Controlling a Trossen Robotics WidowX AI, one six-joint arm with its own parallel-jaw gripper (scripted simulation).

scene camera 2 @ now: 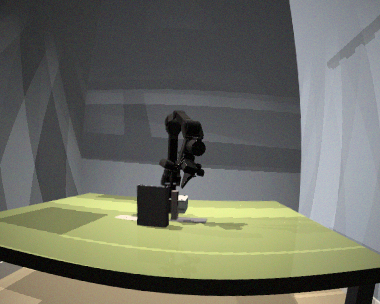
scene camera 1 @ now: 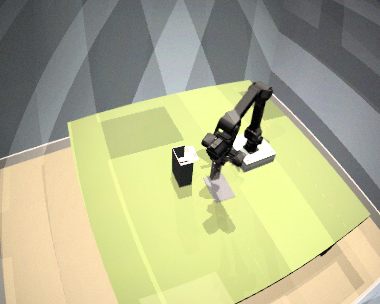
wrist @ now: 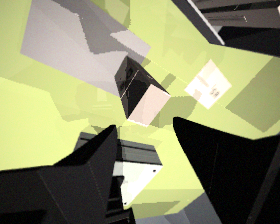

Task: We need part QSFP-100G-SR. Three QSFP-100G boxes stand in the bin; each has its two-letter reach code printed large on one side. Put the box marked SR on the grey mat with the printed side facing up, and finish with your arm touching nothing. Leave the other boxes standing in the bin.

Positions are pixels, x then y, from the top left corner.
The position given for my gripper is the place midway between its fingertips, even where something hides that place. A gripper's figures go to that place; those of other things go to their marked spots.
My gripper (wrist: 144, 125): 11 cm from the lens. A white card (wrist: 209, 72) is 30 cm from the lens.
